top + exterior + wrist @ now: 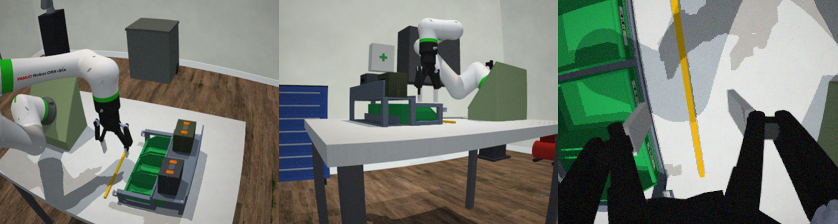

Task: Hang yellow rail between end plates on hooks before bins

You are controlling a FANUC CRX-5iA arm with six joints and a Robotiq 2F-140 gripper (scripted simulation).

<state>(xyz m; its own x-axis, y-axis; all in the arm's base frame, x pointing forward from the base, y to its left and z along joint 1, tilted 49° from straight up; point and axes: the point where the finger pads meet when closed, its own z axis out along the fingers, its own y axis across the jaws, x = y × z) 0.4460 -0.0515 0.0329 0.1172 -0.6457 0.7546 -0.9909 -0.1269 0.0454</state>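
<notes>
My hand is 11 cm above the yellow rail.
</notes>
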